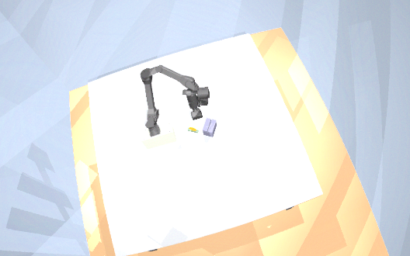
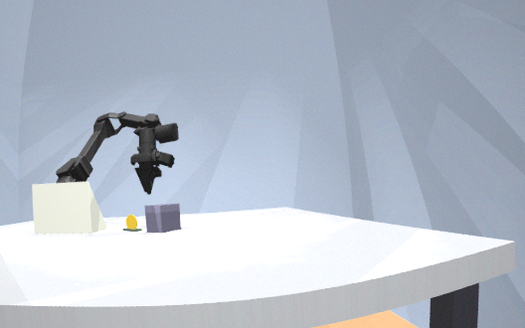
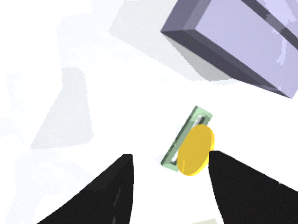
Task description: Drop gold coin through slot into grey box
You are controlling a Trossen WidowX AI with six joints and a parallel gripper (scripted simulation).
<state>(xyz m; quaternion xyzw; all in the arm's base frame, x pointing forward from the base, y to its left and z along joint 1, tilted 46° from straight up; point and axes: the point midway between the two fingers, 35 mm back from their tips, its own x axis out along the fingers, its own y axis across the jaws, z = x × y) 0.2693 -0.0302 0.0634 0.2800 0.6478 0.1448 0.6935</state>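
Right now my gripper tip is 50 mm past the gold coin, 40 mm to the left of it and 90 mm above it.
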